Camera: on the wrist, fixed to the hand. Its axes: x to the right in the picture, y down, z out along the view.
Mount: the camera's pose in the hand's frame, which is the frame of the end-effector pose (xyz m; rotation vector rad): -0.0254 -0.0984 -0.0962 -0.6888 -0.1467 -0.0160
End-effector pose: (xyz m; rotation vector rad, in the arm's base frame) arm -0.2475 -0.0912 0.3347 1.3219 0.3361 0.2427
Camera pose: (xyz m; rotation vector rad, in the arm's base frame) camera -0.3087 -0.0363 0.2215 0.6515 0.1167 0.2193
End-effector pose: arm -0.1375 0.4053 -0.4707 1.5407 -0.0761 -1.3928
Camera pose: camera -0.1255 0.5276 -0.5375 0.8684 0.2999 -1.3507
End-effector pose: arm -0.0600 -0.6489 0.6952 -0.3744 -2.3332 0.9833
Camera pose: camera 0.0151 -0.6743 0.8105 -0.5566 -2.7551 0.1674
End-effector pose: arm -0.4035 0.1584 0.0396 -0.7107 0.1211 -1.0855
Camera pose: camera -0.5319 0.1080 0.0162 -1.4065 0.3739 -1.0002
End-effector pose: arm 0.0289 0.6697 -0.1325 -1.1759 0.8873 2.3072
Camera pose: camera 0.1568 0.6720 -0.1893 -1.2170 0.0054 2.7311
